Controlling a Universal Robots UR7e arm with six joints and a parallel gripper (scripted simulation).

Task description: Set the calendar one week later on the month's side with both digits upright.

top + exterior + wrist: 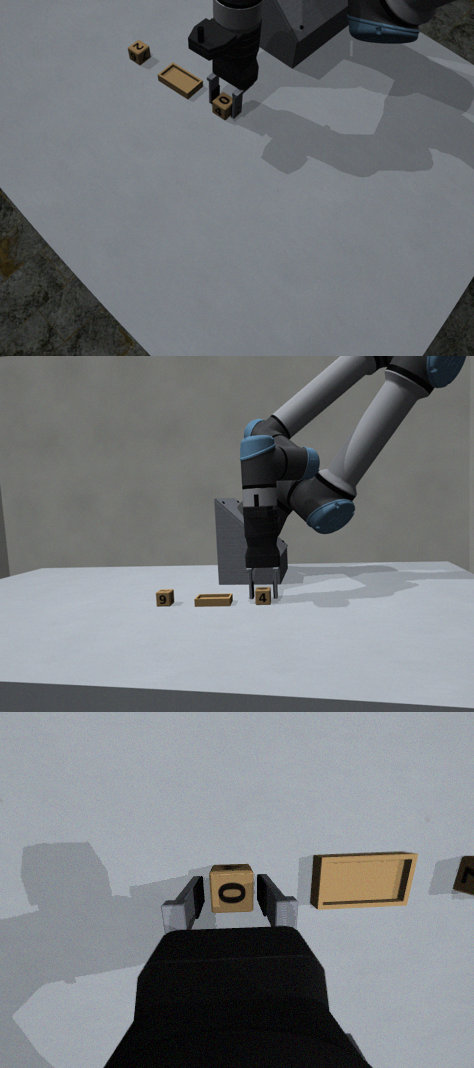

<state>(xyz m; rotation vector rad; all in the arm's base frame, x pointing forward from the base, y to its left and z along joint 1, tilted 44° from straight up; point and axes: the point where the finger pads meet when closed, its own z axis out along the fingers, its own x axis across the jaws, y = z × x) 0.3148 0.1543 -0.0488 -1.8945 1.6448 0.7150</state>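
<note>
The wooden tray is 10 mm ahead of my hand, 110 mm to the right of it and 20 mm below it.
</note>
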